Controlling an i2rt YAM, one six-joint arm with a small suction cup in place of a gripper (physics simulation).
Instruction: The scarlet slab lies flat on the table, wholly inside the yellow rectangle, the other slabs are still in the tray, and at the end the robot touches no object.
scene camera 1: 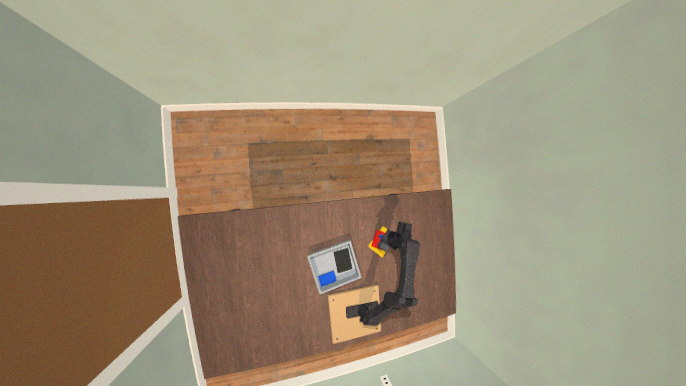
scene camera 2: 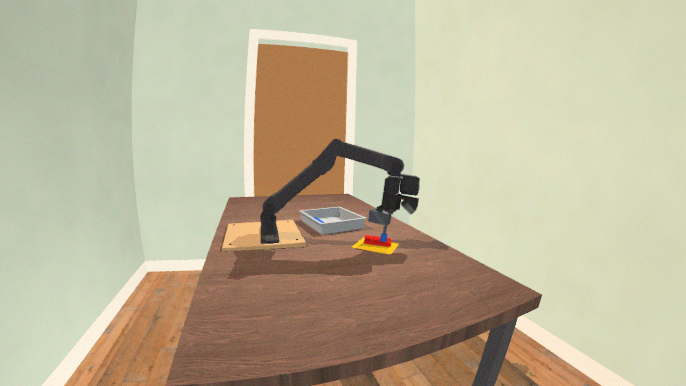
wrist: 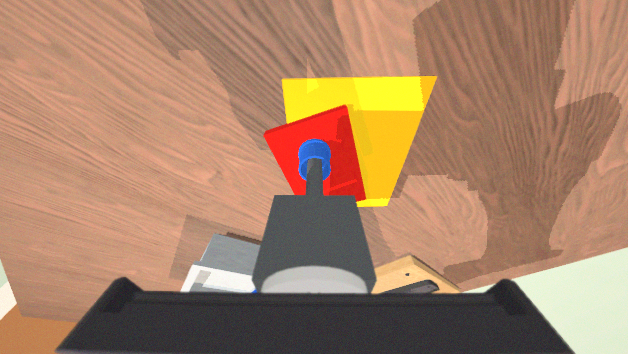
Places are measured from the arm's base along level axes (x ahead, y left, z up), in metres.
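Pixels of known places: hand, tool point: (scene camera 1: 380,236) (scene camera 2: 382,243) (wrist: 314,148); arm's base, link origin: (scene camera 1: 362,309) (scene camera 2: 269,234).
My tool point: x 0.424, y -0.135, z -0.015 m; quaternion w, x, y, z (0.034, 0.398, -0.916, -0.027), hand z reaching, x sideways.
Observation:
Ahead of a thing's pixels: the offset from my tool point to its middle. Level surfaces: height alone.
The scarlet slab {dz +0.007, dx -0.019, dy +0.008 m} (scene camera 1: 376,240) (scene camera 2: 372,241) (wrist: 340,150) hangs on my blue suction cup (scene camera 1: 381,237) (scene camera 2: 384,237) (wrist: 314,155), slightly tilted and low over the yellow rectangle (scene camera 1: 378,251) (scene camera 2: 387,249) (wrist: 390,140). In the wrist view the slab's left part reaches past the rectangle's left edge. Whether its lower edge touches the table I cannot tell. The grey tray {dz +0.023, dx -0.132, dy +0.290 m} (scene camera 1: 314,276) (scene camera 2: 345,226) (wrist: 230,250) holds a blue slab {dz +0.006, dx -0.207, dy +0.331 m} (scene camera 1: 327,278) (scene camera 2: 319,220) and a dark slab {dz +0.006, dx -0.114, dy +0.237 m} (scene camera 1: 343,260). The cup's mount hides the slab's near end in the wrist view.
The arm's base stands on a light wooden board (scene camera 1: 340,330) (scene camera 2: 240,240) (wrist: 400,267), beside the tray. The arm bends over the brown table {dz -0.002 m} (scene camera 1: 240,280) (scene camera 2: 300,310) between base and rectangle. The tray's raised walls stand a short way from the rectangle.

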